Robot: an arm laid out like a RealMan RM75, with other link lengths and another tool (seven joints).
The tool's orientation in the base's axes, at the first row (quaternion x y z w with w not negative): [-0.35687, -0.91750, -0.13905, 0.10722]
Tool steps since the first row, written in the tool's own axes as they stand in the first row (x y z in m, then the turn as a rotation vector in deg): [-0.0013, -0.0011, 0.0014, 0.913, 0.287, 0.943]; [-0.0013, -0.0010, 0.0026, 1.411, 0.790, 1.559]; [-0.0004, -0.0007, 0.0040, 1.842, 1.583, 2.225]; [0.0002, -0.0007, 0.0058, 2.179, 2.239, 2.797]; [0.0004, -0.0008, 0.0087, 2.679, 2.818, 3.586]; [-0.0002, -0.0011, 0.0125, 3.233, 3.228, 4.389]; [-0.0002, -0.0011, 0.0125, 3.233, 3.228, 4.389]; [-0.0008, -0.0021, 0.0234, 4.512, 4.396, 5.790]
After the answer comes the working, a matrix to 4 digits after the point.
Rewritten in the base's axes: [0.0000, -0.0011, -0.0019, -0.555, 1.086, -0.563]; [0.0000, -0.0007, -0.0030, -0.630, 1.957, -0.904]; [-0.0006, 0.0006, -0.0040, -0.464, 3.008, -1.260]; [-0.0012, 0.0016, -0.0055, -0.314, 3.872, -1.580]; [-0.0017, 0.0026, -0.0082, -0.355, 4.855, -2.069]; [-0.0018, 0.0032, -0.0120, -0.553, 5.757, -2.585]; [-0.0018, 0.0032, -0.0120, -0.553, 5.757, -2.585]; [-0.0031, 0.0058, -0.0226, -0.814, 7.847, -3.312]
The tool's axes in the first row as the columns of a matrix, in the base's axes (rounded; the answer above uses it unrounded):
[-0.7223, 0.6847, -0.0975]
[0.6250, 0.7066, 0.3317]
[0.2960, 0.1786, -0.9383]

